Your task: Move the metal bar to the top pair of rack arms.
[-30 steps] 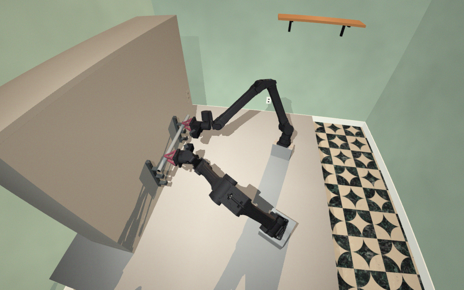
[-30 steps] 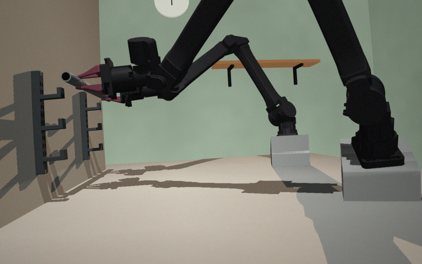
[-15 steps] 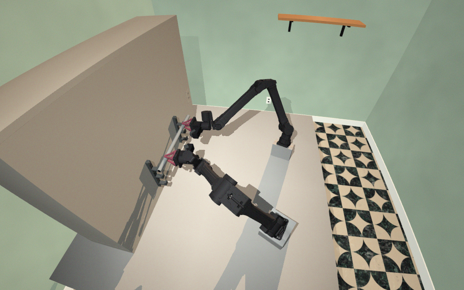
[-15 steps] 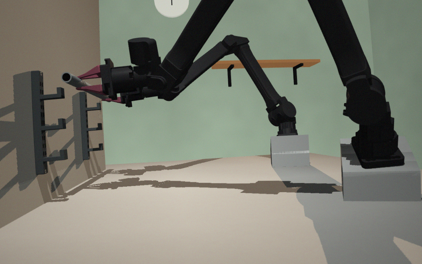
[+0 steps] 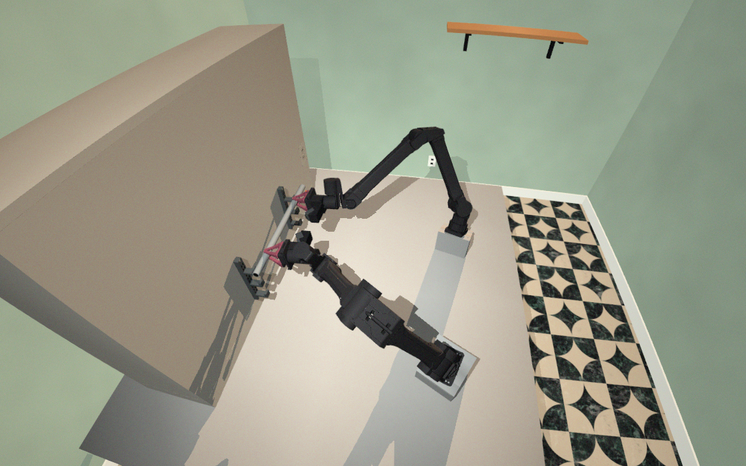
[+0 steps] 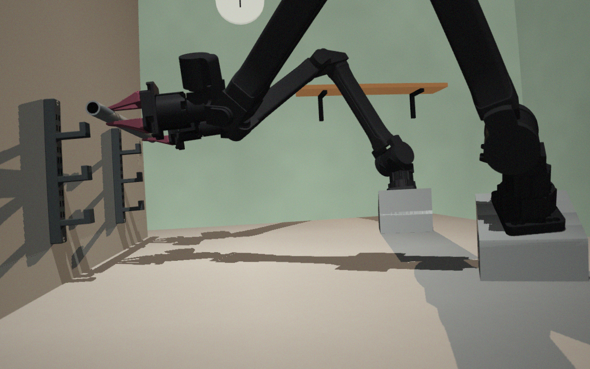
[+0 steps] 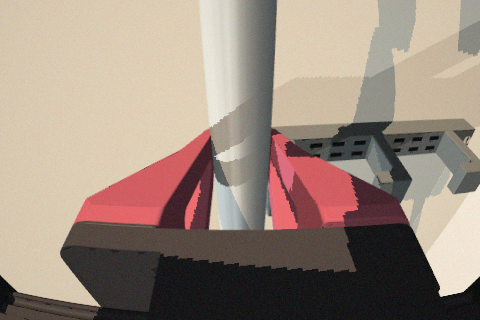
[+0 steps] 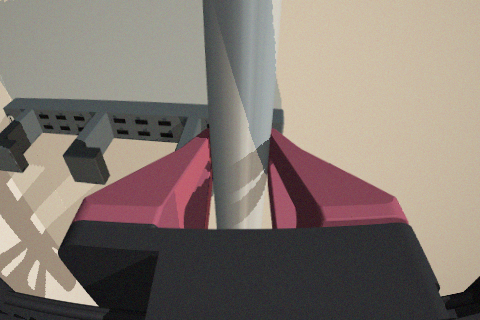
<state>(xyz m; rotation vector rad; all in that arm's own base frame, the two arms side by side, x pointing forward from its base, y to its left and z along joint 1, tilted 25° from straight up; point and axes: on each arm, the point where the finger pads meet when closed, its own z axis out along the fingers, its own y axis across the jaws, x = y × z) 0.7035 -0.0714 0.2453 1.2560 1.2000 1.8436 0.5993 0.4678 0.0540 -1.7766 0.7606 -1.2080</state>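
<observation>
Now: left hand 1 cm short of the grey metal bar and 15 cm to the left of it. From my left hand the other things lie so: tall tan wall panel: 25 cm ahead, 10 cm to the right, 15 cm above.
</observation>
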